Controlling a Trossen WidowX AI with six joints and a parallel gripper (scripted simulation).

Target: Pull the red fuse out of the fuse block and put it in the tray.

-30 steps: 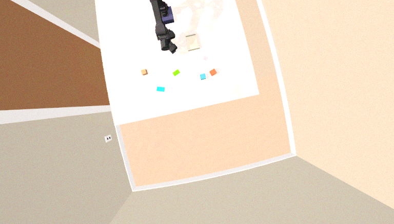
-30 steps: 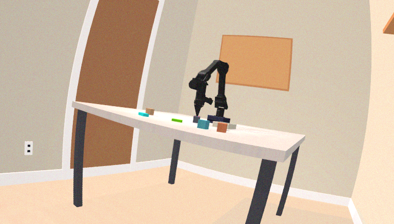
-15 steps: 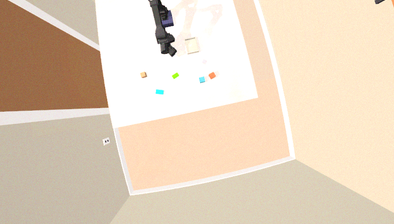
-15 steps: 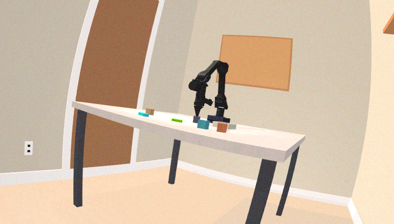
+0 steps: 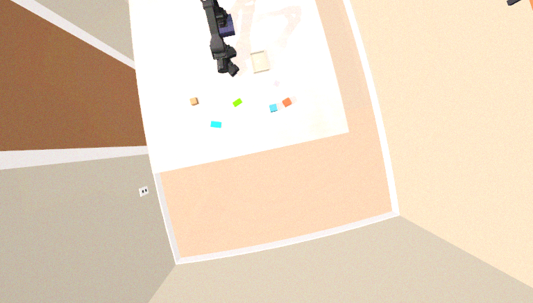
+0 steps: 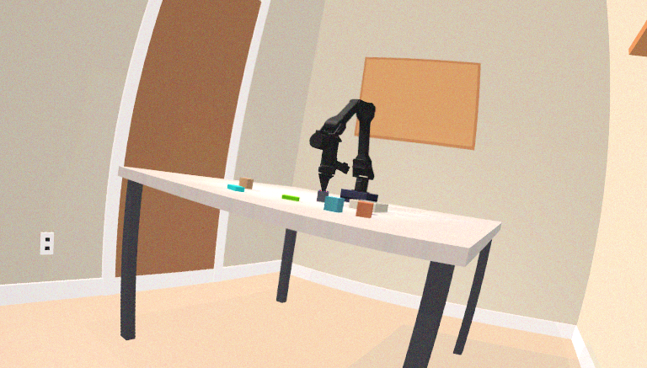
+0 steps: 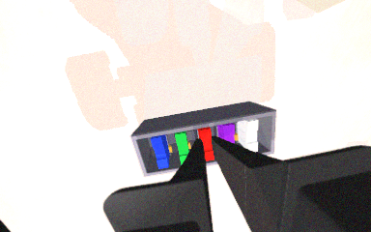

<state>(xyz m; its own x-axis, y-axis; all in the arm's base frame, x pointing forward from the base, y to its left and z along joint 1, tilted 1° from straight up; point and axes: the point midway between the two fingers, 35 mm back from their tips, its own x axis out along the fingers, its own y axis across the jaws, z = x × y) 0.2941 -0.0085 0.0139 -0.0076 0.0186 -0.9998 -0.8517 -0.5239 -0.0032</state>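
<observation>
Now: gripper tip 200 mm to the right of the beige tray, 30 mm above it and 10 mm past it. Round my gripper tip: red fuse 10 mm below.
</observation>
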